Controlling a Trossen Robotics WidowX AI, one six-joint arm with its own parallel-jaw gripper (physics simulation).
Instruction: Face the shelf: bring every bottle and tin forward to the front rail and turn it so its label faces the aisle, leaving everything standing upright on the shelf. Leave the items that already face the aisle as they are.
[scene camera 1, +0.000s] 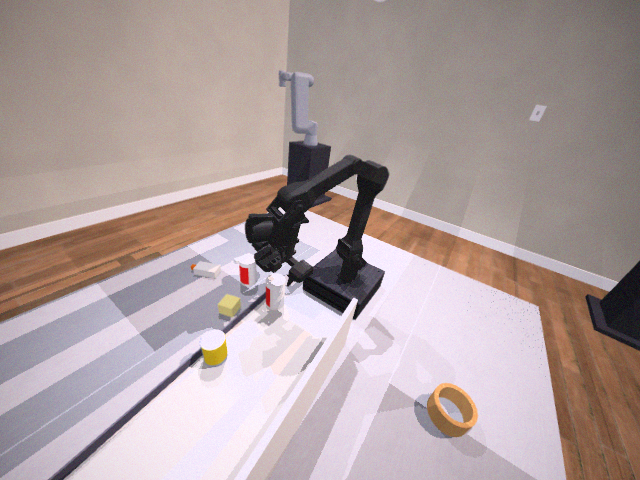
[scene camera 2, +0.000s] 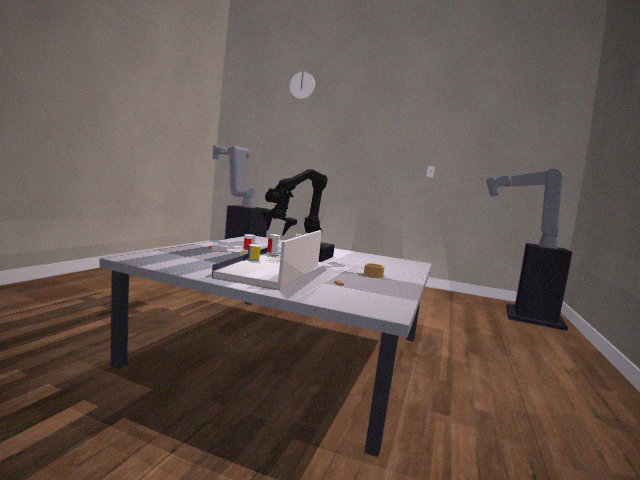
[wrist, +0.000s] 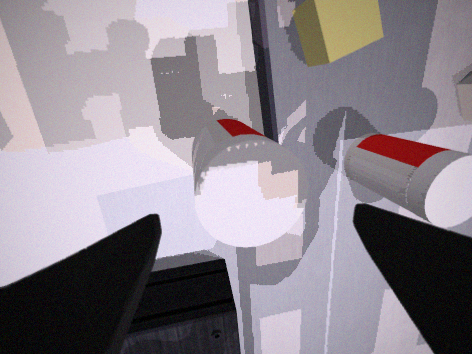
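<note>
A white bottle with a red label stands upright at the shelf's far end, its red patch on the rail side. A similar white container with a red label stands on the table beyond the dark front rail. A yellow tin with a white top stands upright on the shelf by the rail; blue shows on its left in the second scene view. My gripper is open and empty above the first bottle, fingers to either side of its top in the wrist view.
The shelf's back panel stands upright. A yellow block and a white box with an orange end lie beyond the rail. An orange ring lies behind the panel, with a small orange piece nearby.
</note>
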